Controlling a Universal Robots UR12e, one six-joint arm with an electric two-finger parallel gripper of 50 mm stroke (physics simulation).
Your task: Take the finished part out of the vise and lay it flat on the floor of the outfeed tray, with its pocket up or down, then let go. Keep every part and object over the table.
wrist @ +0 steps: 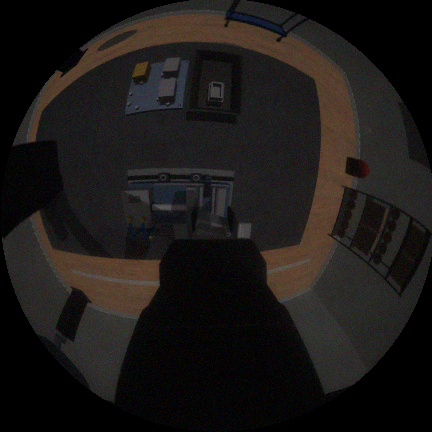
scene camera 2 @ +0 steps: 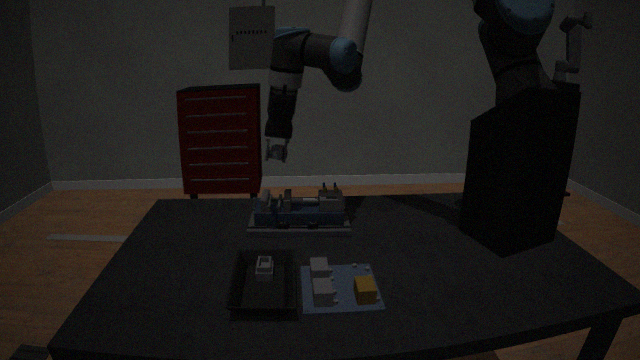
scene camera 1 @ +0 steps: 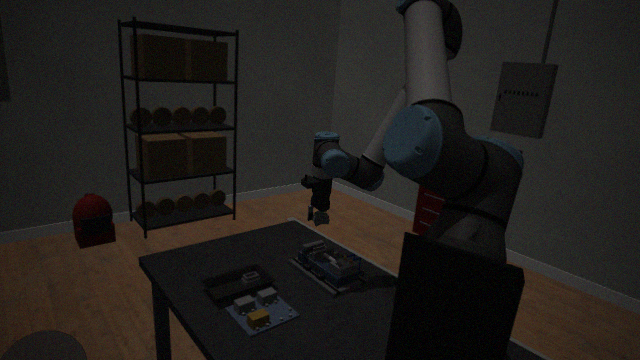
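My gripper (scene camera 1: 318, 217) (scene camera 2: 276, 150) (wrist: 211, 213) is shut on the finished part (scene camera 1: 321, 219) (scene camera 2: 275, 152) (wrist: 213, 227), a grey block, and holds it in the air well above the vise. The part looks slightly tilted in the scene views; which way its pocket faces I cannot tell. The vise (scene camera 1: 325, 268) (scene camera 2: 300, 218) (wrist: 170, 193), with a blue body, stands on the table. The dark outfeed tray (scene camera 1: 218, 301) (scene camera 2: 262, 312) (wrist: 212, 117) stands apart from the vise. Inside it another light grey part (scene camera 1: 251, 276) (scene camera 2: 264, 268) (wrist: 216, 93) sits with its pocket up.
Beside the tray a blue plate (scene camera 1: 280, 309) (scene camera 2: 344, 281) (wrist: 149, 99) bears two grey blocks (scene camera 1: 244, 304) (scene camera 2: 323, 292) (wrist: 167, 90) and a yellow block (scene camera 1: 258, 318) (scene camera 2: 365, 289) (wrist: 141, 72). A large black pedestal (scene camera 1: 452, 305) (scene camera 2: 515, 175) stands at the robot's side of the table.
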